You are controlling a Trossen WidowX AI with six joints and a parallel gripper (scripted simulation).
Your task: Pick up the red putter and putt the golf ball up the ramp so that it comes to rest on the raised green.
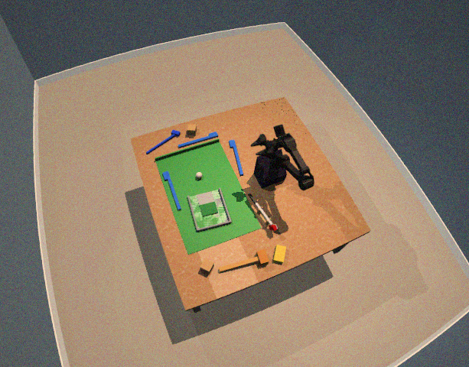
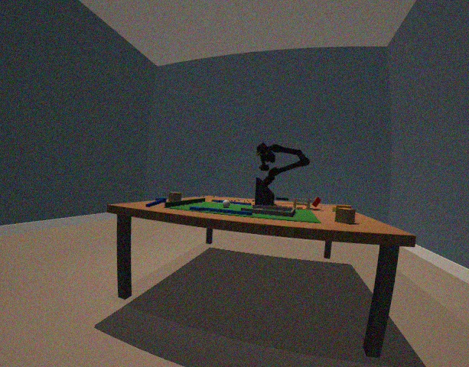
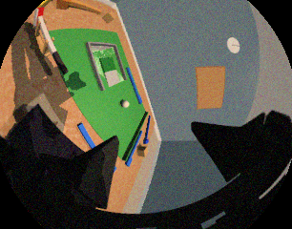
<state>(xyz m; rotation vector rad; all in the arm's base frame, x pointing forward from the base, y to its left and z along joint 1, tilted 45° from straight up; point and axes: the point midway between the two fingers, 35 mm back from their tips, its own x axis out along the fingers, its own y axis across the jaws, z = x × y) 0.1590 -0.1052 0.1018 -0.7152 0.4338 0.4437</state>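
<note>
Now: the red putter 300 mm to the left of my gripper tip and 250 mm below it. The rest, counted from my gripper tip: green mat 310 mm ahead, 300 mm below, 40 mm to the left; then white golf ball 320 mm ahead, 280 mm below, 80 mm to the right; then wooden rack 320 mm to the left, 270 mm below.
</note>
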